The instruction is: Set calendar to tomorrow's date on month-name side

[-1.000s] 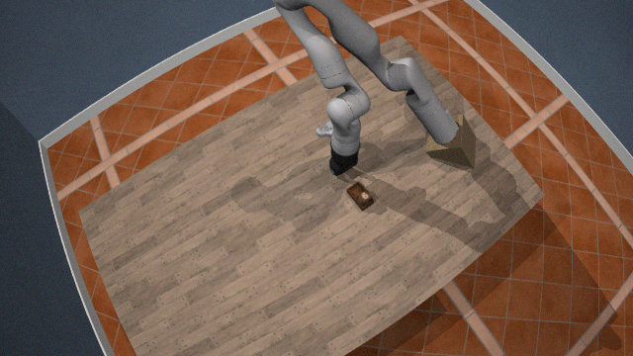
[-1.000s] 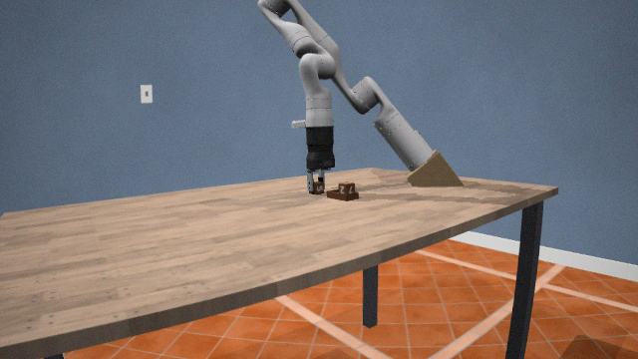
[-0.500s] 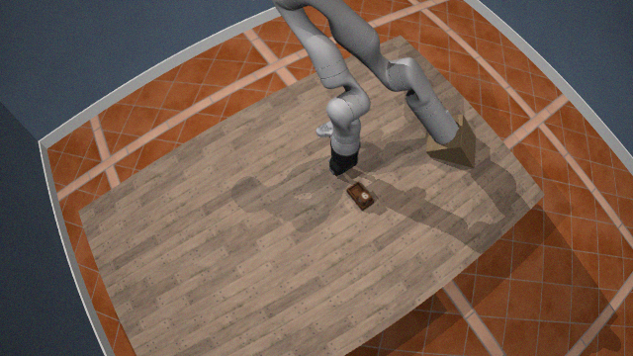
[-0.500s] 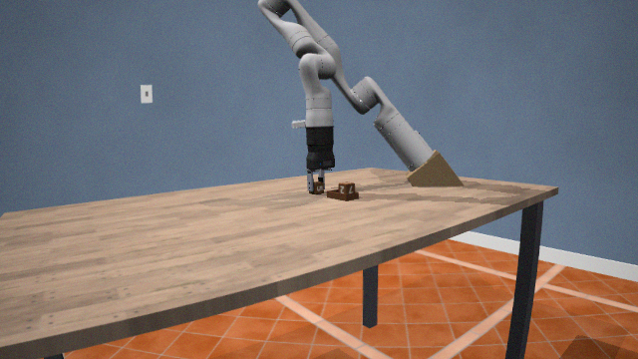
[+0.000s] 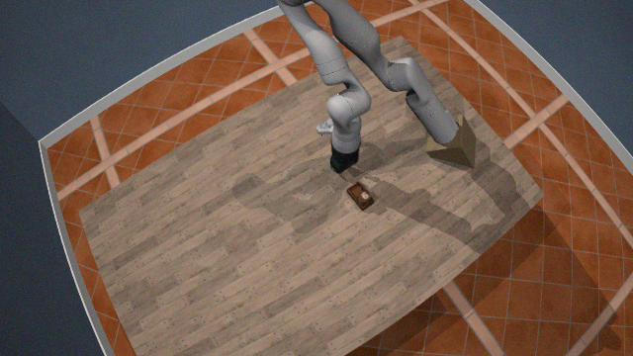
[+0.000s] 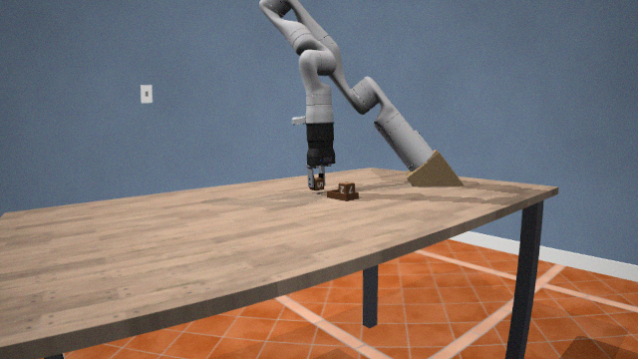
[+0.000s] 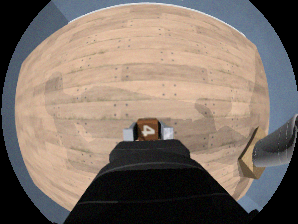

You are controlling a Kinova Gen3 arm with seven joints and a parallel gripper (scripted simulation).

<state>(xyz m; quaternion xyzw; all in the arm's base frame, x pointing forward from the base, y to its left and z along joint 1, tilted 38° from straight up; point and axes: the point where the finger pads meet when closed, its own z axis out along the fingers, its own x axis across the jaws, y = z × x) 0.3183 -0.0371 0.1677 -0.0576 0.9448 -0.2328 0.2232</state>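
The dark brown calendar tray lies 11 cm to the left of my hand and 3 cm below it.
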